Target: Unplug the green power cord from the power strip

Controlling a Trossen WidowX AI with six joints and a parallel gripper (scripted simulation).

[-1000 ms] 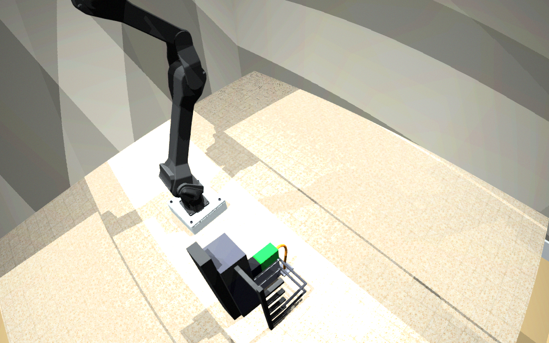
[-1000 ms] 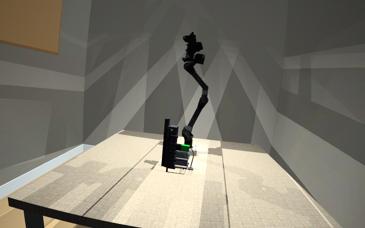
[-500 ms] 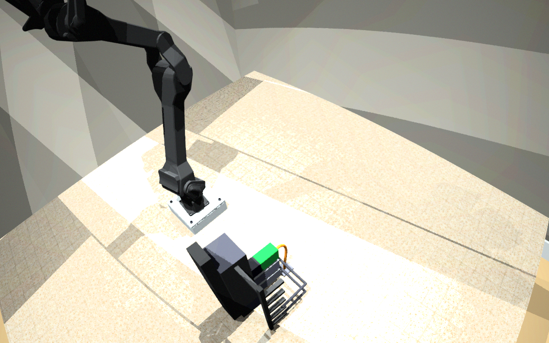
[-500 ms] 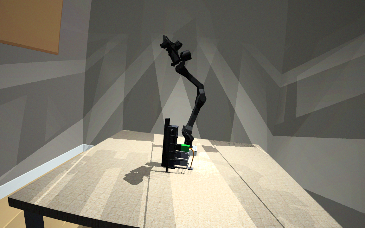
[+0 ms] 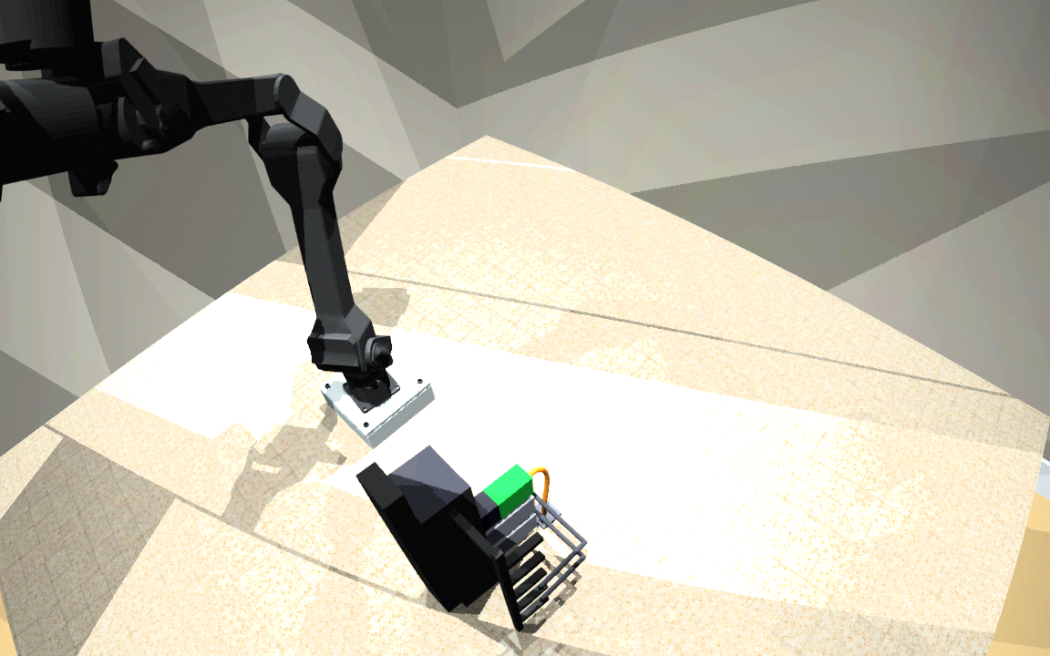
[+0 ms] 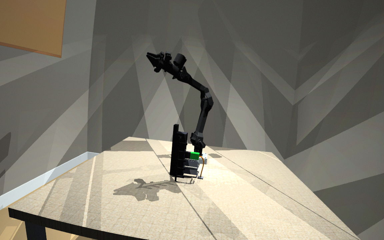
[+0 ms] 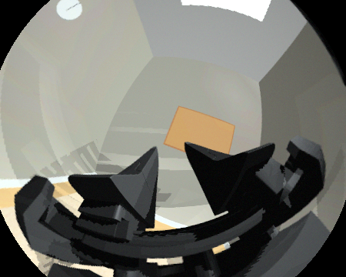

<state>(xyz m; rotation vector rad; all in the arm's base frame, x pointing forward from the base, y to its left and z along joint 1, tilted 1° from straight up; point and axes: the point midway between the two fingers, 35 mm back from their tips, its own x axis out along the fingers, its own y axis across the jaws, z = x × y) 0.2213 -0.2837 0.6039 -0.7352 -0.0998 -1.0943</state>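
Now: the green plug 520 mm below my gripper tip, 320 mm to the left of it and 50 mm ahead of it.
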